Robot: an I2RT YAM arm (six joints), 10 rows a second.
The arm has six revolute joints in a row. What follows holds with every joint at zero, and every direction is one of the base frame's.
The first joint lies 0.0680 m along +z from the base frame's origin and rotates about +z.
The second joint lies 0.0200 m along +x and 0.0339 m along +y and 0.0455 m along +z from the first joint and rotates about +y.
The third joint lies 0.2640 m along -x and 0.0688 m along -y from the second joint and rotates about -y.
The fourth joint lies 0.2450 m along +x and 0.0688 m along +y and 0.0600 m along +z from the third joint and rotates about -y.
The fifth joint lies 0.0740 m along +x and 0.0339 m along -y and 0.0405 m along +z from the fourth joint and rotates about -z.
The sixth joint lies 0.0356 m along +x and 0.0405 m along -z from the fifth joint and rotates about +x.
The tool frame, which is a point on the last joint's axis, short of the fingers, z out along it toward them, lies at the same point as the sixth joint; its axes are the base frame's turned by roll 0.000, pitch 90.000 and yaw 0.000 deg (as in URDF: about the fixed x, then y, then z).
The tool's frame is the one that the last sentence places.
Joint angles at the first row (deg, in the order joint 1, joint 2, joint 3, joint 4, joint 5, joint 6):
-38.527 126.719 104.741 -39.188 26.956 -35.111
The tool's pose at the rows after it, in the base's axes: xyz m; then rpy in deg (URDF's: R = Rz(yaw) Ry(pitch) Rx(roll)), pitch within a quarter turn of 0, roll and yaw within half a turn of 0:
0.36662, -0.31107, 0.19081, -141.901, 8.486, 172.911
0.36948, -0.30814, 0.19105, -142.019, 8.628, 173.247
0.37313, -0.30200, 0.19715, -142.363, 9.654, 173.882
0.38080, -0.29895, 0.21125, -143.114, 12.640, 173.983
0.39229, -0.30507, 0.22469, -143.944, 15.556, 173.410
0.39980, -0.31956, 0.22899, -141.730, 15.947, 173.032
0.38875, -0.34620, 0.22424, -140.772, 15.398, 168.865
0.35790, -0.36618, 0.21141, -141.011, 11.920, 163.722
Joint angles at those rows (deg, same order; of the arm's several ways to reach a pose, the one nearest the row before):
-38.331 127.651 105.029 -39.066 27.860 -35.467
-37.852 127.727 105.224 -39.224 27.767 -35.249
-37.050 127.054 105.465 -39.690 27.100 -34.697
-36.322 127.077 108.511 -41.248 25.460 -33.048
-36.210 129.704 115.676 -44.360 23.860 -31.375
-36.926 133.386 122.430 -45.728 25.398 -32.108
-39.902 136.382 126.549 -47.187 27.089 -31.409
-43.725 135.270 122.307 -47.412 28.970 -31.031

